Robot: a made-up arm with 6 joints.
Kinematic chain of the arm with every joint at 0, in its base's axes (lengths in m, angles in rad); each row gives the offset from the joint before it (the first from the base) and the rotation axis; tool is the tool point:
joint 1: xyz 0 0 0.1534 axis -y
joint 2: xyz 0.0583 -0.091 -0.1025 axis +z
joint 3: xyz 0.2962 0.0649 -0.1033 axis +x
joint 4: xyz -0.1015 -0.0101 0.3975 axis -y
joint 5: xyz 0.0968 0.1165 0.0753 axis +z
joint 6: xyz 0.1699 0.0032 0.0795 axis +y
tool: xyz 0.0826 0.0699 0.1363
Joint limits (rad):
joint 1: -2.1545..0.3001
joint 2: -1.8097..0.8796
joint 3: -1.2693..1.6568
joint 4: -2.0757..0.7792
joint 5: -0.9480..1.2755
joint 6: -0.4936..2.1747
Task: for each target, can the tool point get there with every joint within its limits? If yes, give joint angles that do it. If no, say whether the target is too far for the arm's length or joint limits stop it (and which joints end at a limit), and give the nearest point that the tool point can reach.
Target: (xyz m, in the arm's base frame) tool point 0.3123 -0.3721 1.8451
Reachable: no: too far | nearest point 0.1475 -0.2585 0.9526 | short by 0.915 m
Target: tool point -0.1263 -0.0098 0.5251
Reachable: no: joint limits stop it (at a limit: joint 2, joint 4, joint 5, joint 6) | nearest point -0.1605 -0.0292 0.6258 | short by 0.108 m
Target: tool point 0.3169 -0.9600 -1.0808
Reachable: no: too far | nearest point 0.2175 -0.6739 -0.6938 | short by 0.491 m
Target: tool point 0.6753 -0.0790 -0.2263
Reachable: yes | joints -0.8592 0.4580 0.6306 -0.0085 -0.5667 0.7928
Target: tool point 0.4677 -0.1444 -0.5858
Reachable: yes | joints -0.6315 -1.0387 -0.9733 -0.4084 0.9714 1.4214
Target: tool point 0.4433 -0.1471 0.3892
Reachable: yes | joints -0.0381 0.1892 1.4263 -1.2642 1.0777 1.2916
